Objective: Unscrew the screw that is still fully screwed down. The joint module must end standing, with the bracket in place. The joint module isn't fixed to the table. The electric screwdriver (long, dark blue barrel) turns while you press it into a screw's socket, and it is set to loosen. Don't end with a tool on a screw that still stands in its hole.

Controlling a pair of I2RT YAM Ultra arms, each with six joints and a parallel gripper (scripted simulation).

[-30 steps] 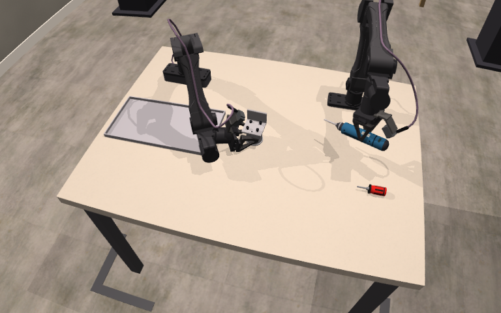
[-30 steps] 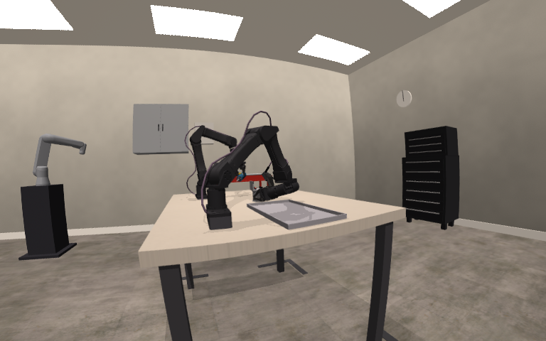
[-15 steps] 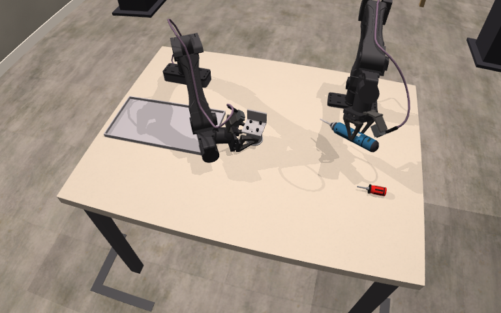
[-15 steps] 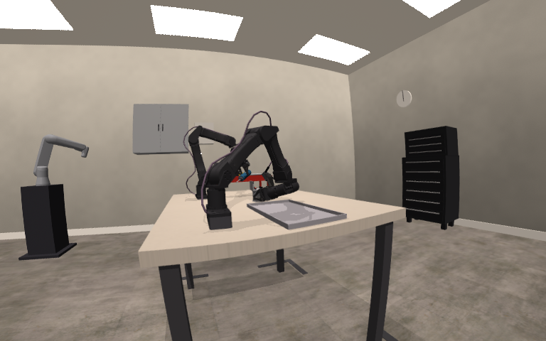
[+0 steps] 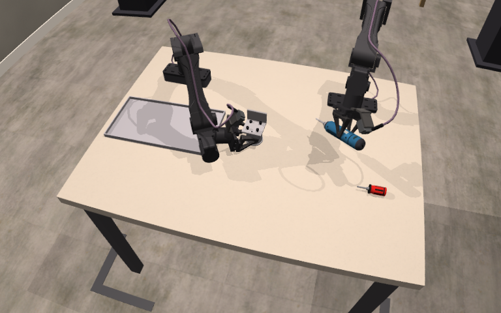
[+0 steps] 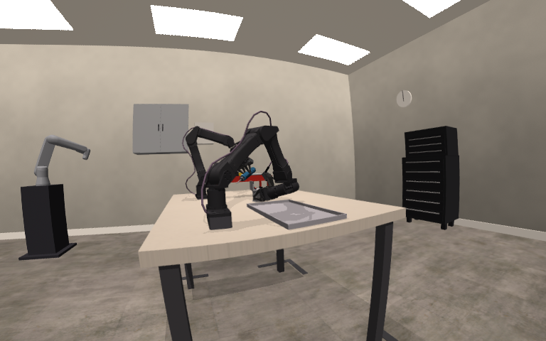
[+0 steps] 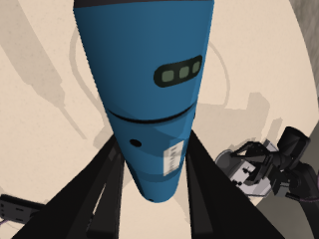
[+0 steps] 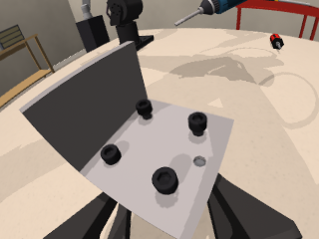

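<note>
Right now my right hand is 50 mm below the grey L-shaped bracket. The rest, counted from my right hand: shallow grey tray: 350 mm to the right, 20 mm below; small red-handled screwdriver: 140 mm ahead, 430 mm to the left, 10 mm below.
</note>
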